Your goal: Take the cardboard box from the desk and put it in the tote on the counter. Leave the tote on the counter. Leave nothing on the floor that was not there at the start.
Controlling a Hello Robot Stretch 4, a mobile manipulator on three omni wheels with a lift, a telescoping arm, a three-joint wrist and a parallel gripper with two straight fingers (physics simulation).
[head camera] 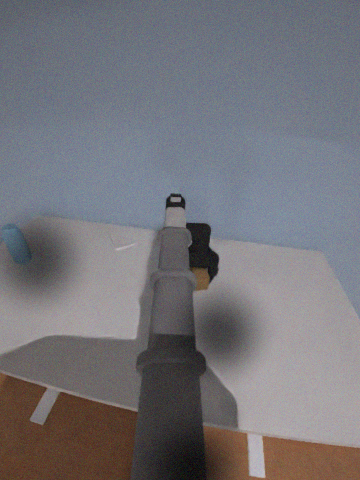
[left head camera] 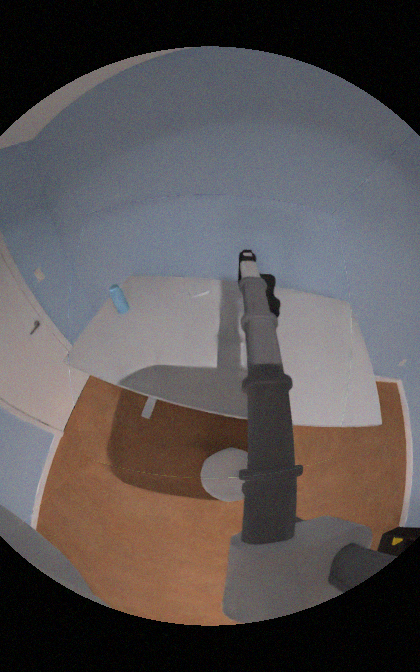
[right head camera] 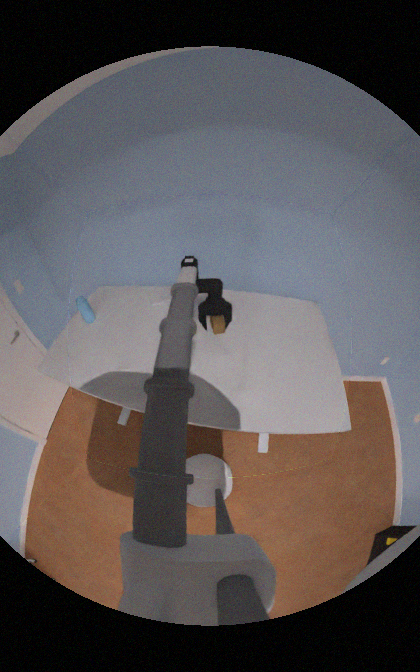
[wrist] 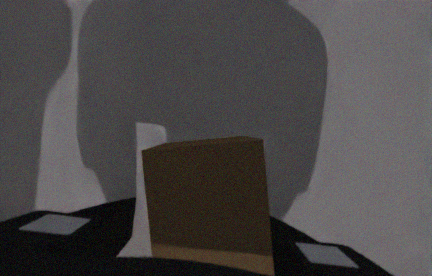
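Places are measured from the robot's base along level axes (x right, y down, z ahead), in metres.
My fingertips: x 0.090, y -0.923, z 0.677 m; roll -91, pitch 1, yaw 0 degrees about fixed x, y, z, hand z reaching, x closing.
Note:
For each thing: its top centre in the pictures, then the offset to it from my fingertips. Level surfaces: height alone.
- brown cardboard box at its top centre: (wrist: pixel 212 252) (head camera: pixel 199 269) dz +0.011, dx +0.009, dy -0.060 m
- white desk at its surface level: dy +0.000 m
- blue cylinder at its top centre: (head camera: pixel 8 226) dz +0.098, dx -0.726, dy -0.165 m
The brown cardboard box (head camera: pixel 201 279) (right head camera: pixel 218 325) (wrist: pixel 210 195) is on the white desk (head camera: pixel 300 350) (left head camera: pixel 325 375) (right head camera: pixel 290 390), towards its back edge. In the left head camera view the arm hides the box. My gripper (wrist: pixel 196 224) is open, with its dark fingers spread on the left and right of the box. The box fills much of the space between them, and its lower end is cut off by the gripper body in the wrist view. The gripper's shadow covers the box's upper part and the desk beyond. The tote and the counter do not show.
A blue cylinder (head camera: pixel 17 245) (left head camera: pixel 119 300) (right head camera: pixel 85 309) stands near the desk's back left corner. A blue wall (head camera: pixel 250 190) rises behind the desk. A pale round disc (left head camera: pixel 222 475) (right head camera: pixel 202 470) shows below the desk's front edge. A door handle (left head camera: pixel 35 327) is at the left.

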